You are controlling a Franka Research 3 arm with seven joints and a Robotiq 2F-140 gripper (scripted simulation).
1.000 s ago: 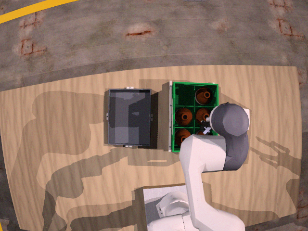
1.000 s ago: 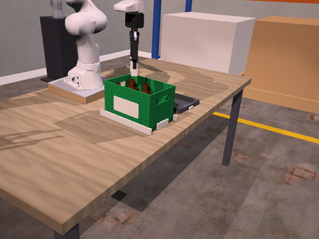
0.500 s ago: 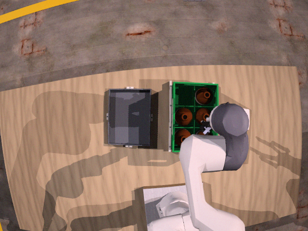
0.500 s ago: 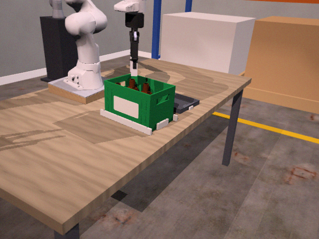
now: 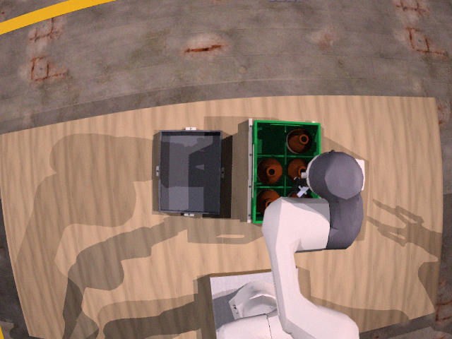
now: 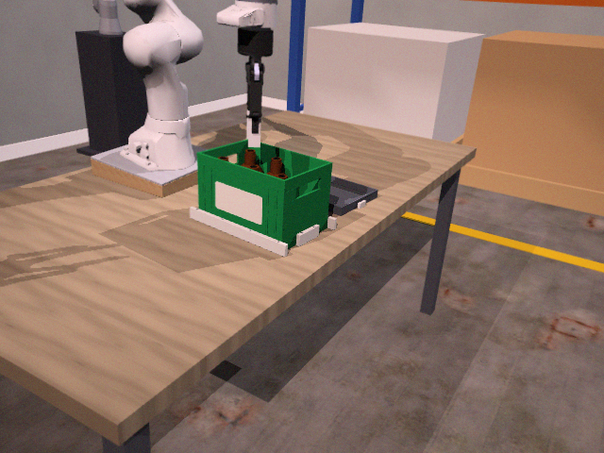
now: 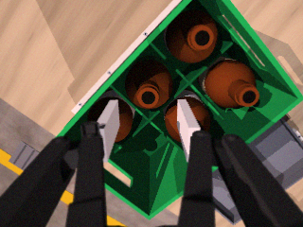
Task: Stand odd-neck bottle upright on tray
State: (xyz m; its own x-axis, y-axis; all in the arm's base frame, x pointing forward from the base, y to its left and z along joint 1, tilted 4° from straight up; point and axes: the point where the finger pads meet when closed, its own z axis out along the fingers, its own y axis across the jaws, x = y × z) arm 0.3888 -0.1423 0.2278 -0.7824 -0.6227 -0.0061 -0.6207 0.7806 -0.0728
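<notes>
The green crate is 170 mm below my hand and 40 mm to the left of it. The rest, counted from my hand: dark grey tray (320 mm to the left, 240 mm below, 30 mm ahead); brown bottle (160 mm below, 90 mm ahead, 10 mm to the right).
</notes>
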